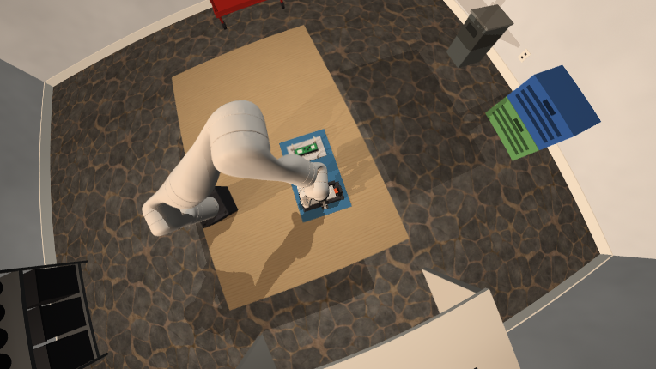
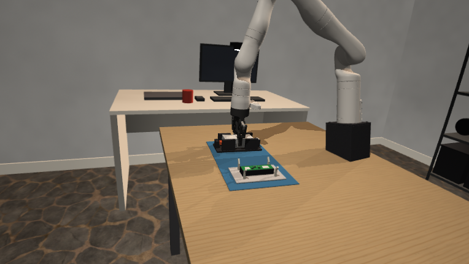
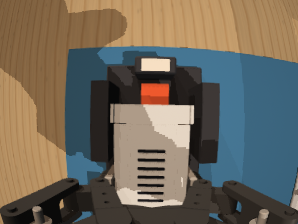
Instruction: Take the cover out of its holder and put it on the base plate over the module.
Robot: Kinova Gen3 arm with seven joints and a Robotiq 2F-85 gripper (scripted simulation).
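My hand is right at the cover.
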